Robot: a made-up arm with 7 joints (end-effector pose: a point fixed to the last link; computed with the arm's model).
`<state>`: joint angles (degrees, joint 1 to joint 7).
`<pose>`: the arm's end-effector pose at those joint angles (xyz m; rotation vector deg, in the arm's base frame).
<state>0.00 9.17 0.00 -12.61 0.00 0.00 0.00</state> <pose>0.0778 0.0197 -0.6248 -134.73 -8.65 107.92</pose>
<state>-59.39 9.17 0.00 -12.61 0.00 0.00 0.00</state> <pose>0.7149 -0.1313 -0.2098 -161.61 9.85 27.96</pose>
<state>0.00 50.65 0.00 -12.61 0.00 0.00 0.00</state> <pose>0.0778 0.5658 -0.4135 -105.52 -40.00 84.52</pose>
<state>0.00 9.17 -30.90 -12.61 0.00 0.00 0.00</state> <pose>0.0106 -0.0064 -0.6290 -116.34 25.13 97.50</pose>
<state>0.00 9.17 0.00 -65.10 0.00 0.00 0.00</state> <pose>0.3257 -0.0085 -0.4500 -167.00 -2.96 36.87</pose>
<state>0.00 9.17 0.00 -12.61 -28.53 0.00 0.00</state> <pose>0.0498 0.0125 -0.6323 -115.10 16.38 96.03</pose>
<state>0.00 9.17 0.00 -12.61 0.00 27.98 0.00</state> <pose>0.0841 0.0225 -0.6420 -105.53 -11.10 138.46</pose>
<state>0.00 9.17 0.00 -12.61 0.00 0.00 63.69</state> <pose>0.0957 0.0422 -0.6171 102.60 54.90 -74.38</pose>
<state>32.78 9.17 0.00 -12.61 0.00 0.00 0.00</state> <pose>-0.3550 -0.0100 -0.5431 -102.89 -19.01 144.64</pose>
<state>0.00 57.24 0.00 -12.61 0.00 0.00 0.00</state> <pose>0.0778 0.6328 -0.3461 -100.53 -43.94 80.53</pose>
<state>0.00 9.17 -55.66 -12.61 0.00 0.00 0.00</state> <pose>-0.0473 0.0000 -0.6280 -98.83 47.43 86.27</pose>
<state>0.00 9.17 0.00 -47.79 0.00 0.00 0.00</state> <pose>0.2635 0.0047 -0.5319 -159.88 -4.95 61.71</pose>
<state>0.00 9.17 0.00 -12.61 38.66 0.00 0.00</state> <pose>0.1032 0.0491 -0.6143 120.98 40.62 -91.60</pose>
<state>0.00 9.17 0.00 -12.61 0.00 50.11 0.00</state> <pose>0.0828 0.0248 -0.6565 -77.62 -12.62 157.40</pose>
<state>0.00 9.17 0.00 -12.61 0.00 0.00 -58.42</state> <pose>0.0514 0.0249 -0.6299 -92.55 37.17 81.09</pose>
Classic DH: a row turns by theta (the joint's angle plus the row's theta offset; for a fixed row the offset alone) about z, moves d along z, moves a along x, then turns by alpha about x. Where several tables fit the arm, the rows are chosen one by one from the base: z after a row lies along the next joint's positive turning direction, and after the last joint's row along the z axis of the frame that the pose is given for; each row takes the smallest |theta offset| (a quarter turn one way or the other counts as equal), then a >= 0, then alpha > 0; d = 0 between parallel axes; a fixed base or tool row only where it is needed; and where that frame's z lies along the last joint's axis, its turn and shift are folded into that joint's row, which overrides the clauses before.
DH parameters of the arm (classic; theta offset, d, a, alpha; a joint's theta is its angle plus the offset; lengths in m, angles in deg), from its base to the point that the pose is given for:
base (fixed): 0 0.1974 0.0092 -70
joint 1: 90 0.0145 0.0004 90
joint 2: 70 -0.0128 -0.0174 -90
joint 3: -90 -0.4773 0.0258 -90
joint 4: 0 -0.0561 -0.0506 90
joint 5: 0 -0.3577 -0.0051 -90
joint 6: 0 -0.026 0.0261 90
joint 7: -90 0.0139 0.0264 90
tool (fixed): -90 -0.0097 0 0

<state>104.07 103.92 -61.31 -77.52 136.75 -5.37 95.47</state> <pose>-0.4009 0.5765 0.3658 26.65 166.33 -19.92</pose>
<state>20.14 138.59 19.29 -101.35 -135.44 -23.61 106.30</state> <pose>0.4307 0.3624 0.4642 -10.89 11.85 9.72</pose>
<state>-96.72 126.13 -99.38 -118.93 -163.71 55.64 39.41</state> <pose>0.3222 0.4833 0.2977 42.34 -23.98 -65.08</pose>
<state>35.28 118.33 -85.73 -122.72 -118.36 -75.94 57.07</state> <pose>-0.1742 0.4855 0.1437 -29.52 -160.71 -64.33</pose>
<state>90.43 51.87 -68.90 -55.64 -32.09 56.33 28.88</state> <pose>-0.8042 0.0913 0.2381 5.45 52.89 124.47</pose>
